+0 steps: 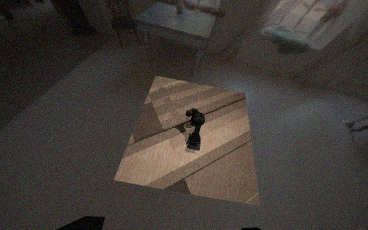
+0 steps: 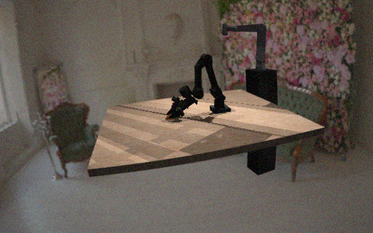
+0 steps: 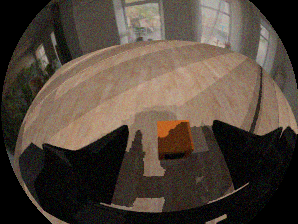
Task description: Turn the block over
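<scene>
My gripper tip is 20 mm past the orange block and 10 mm above it.
</scene>
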